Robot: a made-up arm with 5 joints.
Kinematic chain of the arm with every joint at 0, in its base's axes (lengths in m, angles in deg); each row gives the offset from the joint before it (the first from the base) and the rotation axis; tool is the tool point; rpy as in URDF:
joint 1: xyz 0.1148 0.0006 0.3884 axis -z
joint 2: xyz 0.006 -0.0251 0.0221 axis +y
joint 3: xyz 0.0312 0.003 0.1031 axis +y
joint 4: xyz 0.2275 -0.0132 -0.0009 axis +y
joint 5: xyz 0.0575 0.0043 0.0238 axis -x
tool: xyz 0.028 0.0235 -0.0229 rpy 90 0 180
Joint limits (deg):
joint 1: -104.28..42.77
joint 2: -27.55..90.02
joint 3: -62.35..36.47
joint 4: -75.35..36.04
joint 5: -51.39..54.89
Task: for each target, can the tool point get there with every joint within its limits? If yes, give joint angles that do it. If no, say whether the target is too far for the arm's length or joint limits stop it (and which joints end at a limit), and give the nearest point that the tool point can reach.
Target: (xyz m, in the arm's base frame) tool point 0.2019 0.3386 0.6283
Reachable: yes | joints -79.41 29.28 -48.12 -41.80 32.56
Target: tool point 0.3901 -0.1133 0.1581
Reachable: yes | joints 22.39 73.17 -16.22 -3.84 -22.99
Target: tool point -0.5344 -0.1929 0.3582
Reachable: no: too far | nearest point 0.0028 -0.0328 0.1794 | short by 0.588 m
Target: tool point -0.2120 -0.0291 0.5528
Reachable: no: joint limits stop it (at a limit: joint 2, joint 3, joint 4, joint 5) | nearest point 0.0127 -0.0087 0.7387 | short by 0.292 m
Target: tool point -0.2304 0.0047 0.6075
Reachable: no: joint limits stop it (at a limit: joint 2, joint 3, joint 4, joint 5) | nearest point 0.0123 0.0018 0.7387 | short by 0.276 m
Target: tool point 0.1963 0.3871 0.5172
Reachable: yes | joints -81.76 29.00 -37.71 4.30 35.67
